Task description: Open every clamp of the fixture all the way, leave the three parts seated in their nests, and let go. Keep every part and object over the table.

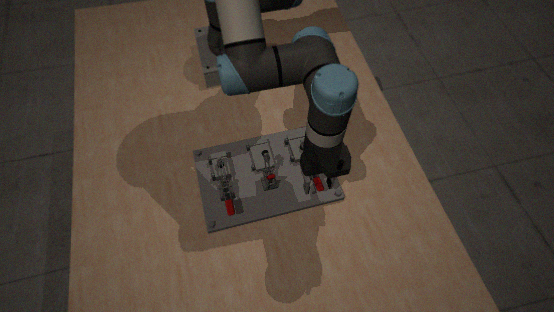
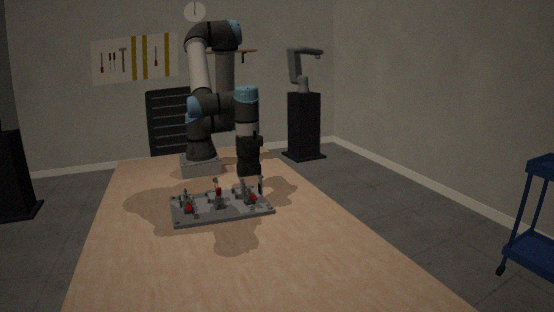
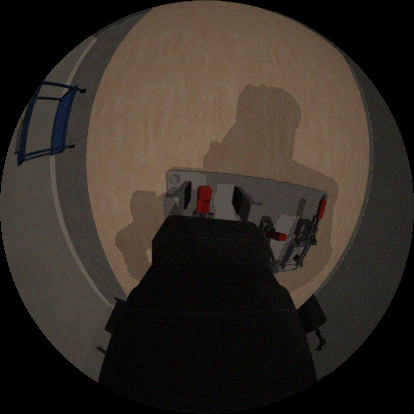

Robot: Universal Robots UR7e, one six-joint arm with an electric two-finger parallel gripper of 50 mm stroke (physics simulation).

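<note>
The grey fixture plate carries three clamps. The left clamp's red handle lies low toward the plate's front edge. The middle clamp's red handle stands up, with its arm raised. The right clamp's red handle lies low. My gripper is open, its fingers on either side of the right handle and not closed on it. The parts in the nests are too dark to make out; my gripper body hides the right nest.
The plate rests on the wooden table. The arm's base stands behind it. The middle clamp's raised arm stands left of my gripper. A blue cart stands on the floor beside the table.
</note>
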